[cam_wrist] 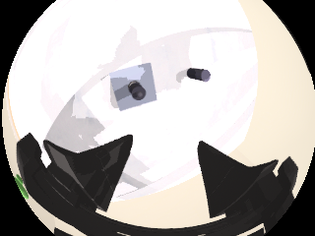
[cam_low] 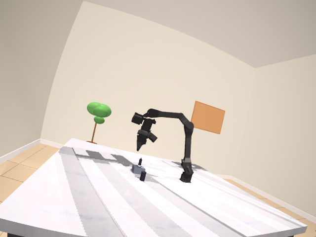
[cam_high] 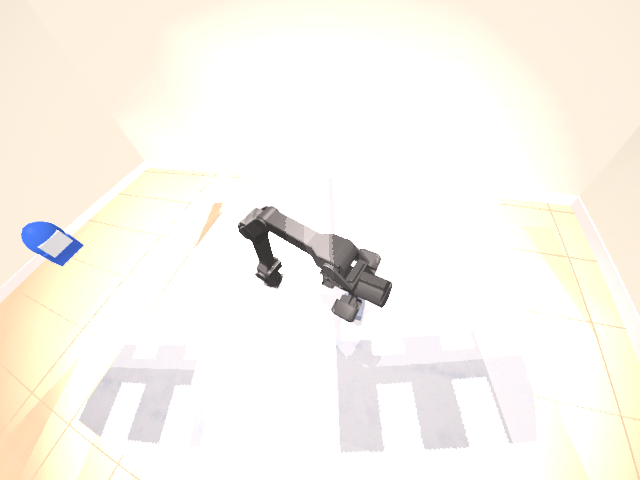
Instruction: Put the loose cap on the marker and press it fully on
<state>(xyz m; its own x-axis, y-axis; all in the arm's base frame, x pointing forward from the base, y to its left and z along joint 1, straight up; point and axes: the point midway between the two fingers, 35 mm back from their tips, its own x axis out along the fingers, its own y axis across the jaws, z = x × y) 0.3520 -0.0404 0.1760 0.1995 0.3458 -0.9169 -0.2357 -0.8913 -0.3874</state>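
The dark cap lies 13 cm to the left of my gripper tip, 12 cm below it and 4 cm behind it. Round my gripper tip: holder block 13 cm below, 4 cm behind, 1 cm to the right.
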